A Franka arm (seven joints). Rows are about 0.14 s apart.
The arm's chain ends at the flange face. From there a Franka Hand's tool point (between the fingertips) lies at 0.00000 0.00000 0.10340 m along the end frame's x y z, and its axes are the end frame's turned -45 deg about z.
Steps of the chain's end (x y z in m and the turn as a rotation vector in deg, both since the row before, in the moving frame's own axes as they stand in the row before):
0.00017 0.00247 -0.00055 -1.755 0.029 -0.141
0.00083 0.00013 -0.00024 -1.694 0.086 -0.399
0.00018 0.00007 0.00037 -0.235 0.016 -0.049
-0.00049 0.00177 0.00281 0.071 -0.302 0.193
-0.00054 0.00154 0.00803 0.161 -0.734 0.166
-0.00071 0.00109 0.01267 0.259 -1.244 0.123
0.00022 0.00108 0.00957 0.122 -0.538 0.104
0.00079 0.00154 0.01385 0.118 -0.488 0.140
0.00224 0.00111 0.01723 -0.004 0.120 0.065
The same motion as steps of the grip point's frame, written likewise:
-0.00383 0.00415 -0.00060 -1.261 -1.220 -0.141
-0.00155 0.00296 -0.00029 -1.259 -1.137 -0.399
-0.00020 0.00050 0.00037 -0.177 -0.155 -0.049
-0.00189 0.00043 0.00281 0.264 -0.163 0.193
-0.00220 -0.00044 0.00802 0.633 -0.405 0.166
-0.00253 -0.00165 0.01264 1.063 -0.697 0.123
-0.00114 0.00008 0.00957 0.467 -0.294 0.104
-0.00100 0.00087 0.01385 0.429 -0.262 0.140
0.00095 0.00253 0.01723 -0.088 0.082 0.065

